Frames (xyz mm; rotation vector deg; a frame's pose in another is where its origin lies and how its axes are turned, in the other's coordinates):
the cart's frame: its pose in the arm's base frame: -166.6 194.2 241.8 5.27 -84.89 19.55
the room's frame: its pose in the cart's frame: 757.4 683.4 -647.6 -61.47 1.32 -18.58
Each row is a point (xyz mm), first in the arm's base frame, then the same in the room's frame.
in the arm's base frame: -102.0 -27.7 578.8
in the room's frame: -83.1 -1118.9 -579.5
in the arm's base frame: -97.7 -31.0 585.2
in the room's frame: -76.3 -1117.4 -584.2
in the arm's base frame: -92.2 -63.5 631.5
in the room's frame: -26.1 -1131.2 -607.0
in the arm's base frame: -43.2 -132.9 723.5
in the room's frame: 74.0 -1134.4 -682.1
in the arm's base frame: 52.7 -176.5 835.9
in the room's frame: 190.5 -1084.1 -769.5
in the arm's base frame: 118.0 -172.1 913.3
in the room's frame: 266.1 -1026.3 -804.5
